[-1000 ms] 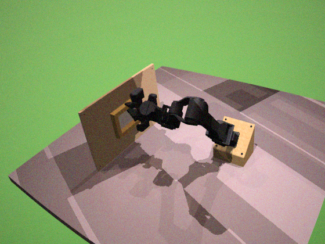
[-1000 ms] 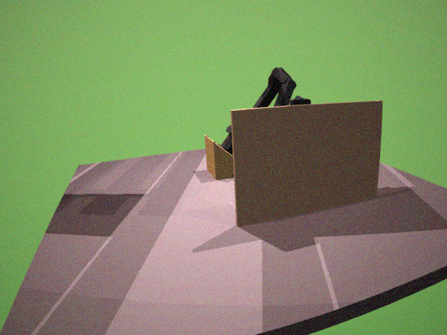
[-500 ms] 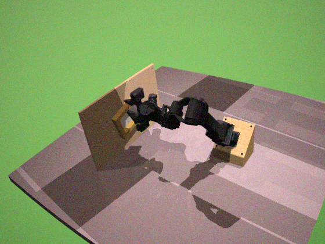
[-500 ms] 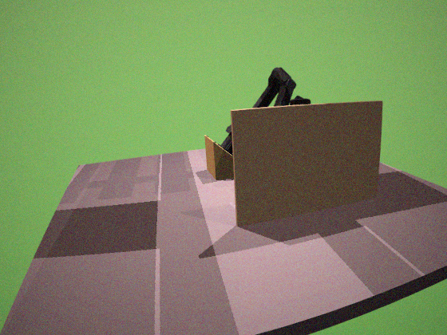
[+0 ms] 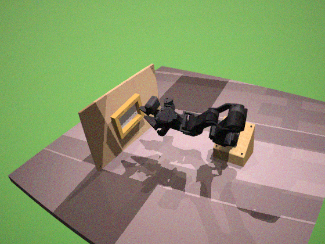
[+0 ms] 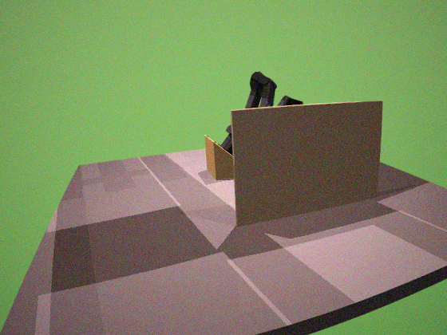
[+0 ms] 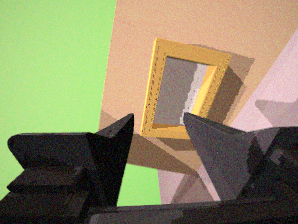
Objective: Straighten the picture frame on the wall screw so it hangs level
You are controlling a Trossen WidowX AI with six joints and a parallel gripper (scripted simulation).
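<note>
Now: gripper tip 100 mm short of the picture frame, 50 mm above it and 10 mm to the left of it. Also, from my gripper tip: tan wall panel: 110 mm ahead, 60 mm below, 20 mm to the right.
</note>
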